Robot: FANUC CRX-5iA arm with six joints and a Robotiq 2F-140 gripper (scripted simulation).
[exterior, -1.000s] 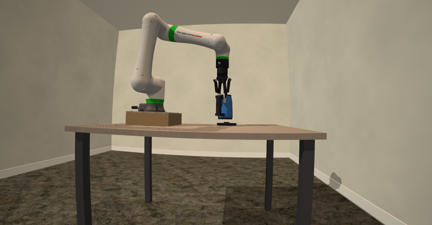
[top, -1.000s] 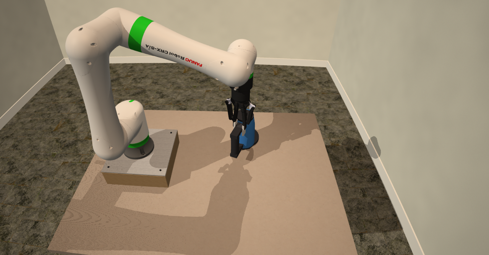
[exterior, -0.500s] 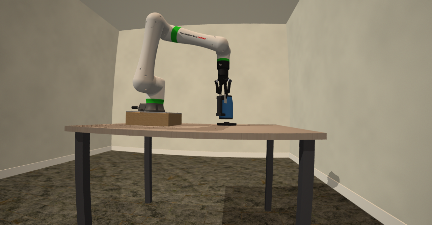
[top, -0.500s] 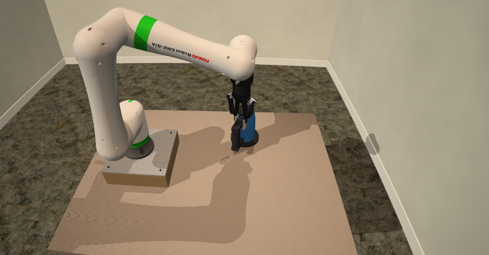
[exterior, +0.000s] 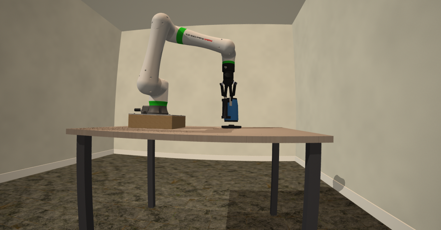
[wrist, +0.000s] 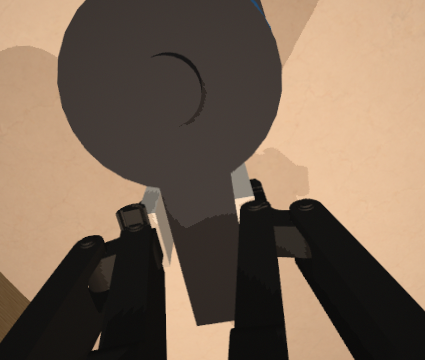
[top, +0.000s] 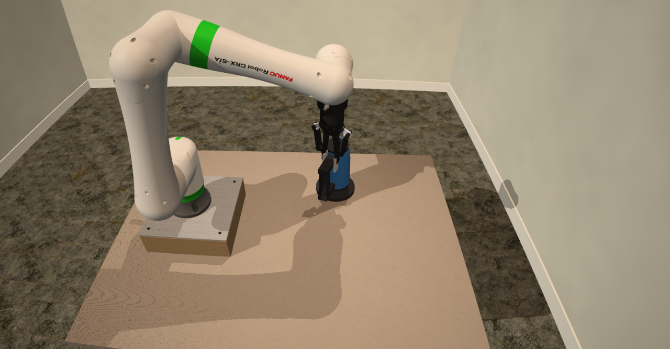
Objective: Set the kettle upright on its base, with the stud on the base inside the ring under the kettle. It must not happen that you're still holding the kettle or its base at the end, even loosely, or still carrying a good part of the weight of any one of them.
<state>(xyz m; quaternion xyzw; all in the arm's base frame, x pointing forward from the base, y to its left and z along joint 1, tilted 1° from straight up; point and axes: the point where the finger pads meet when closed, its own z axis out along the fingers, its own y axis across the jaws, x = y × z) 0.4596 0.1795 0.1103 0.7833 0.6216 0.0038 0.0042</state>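
Now: hand 50 mm above the blue kettle, 30 mm to the right of it and 10 mm short of it. Also, from my hand: round black base 180 mm below, 80 mm to the left, 10 mm ahead.
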